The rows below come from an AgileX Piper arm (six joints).
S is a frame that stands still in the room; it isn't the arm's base.
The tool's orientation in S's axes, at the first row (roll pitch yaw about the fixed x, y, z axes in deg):
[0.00 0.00 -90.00]
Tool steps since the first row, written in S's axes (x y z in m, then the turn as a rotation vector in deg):
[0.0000 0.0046 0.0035 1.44 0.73 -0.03]
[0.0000 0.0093 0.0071 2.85 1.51 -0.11]
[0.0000 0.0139 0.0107 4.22 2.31 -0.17]
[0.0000 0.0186 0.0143 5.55 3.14 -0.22]
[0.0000 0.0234 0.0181 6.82 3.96 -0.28]
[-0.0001 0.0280 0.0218 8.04 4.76 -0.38]
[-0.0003 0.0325 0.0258 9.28 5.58 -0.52]
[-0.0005 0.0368 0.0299 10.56 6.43 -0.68]
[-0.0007 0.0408 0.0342 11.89 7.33 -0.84]
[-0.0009 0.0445 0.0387 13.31 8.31 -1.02]
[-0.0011 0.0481 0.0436 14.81 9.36 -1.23]
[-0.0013 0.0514 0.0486 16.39 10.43 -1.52]
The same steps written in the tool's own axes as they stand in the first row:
[-0.0046 0.0000 0.0035 -0.73 1.44 -0.03]
[-0.0093 0.0000 0.0071 -1.51 2.85 -0.11]
[-0.0139 0.0000 0.0107 -2.31 4.22 -0.17]
[-0.0186 0.0000 0.0143 -3.14 5.55 -0.22]
[-0.0234 0.0000 0.0181 -3.96 6.82 -0.28]
[-0.0280 -0.0001 0.0218 -4.76 8.04 -0.38]
[-0.0325 -0.0003 0.0258 -5.58 9.28 -0.52]
[-0.0368 -0.0005 0.0299 -6.43 10.56 -0.68]
[-0.0408 -0.0007 0.0342 -7.33 11.89 -0.84]
[-0.0445 -0.0009 0.0387 -8.31 13.31 -1.02]
[-0.0481 -0.0011 0.0436 -9.36 14.81 -1.23]
[-0.0514 -0.0013 0.0486 -10.43 16.39 -1.52]

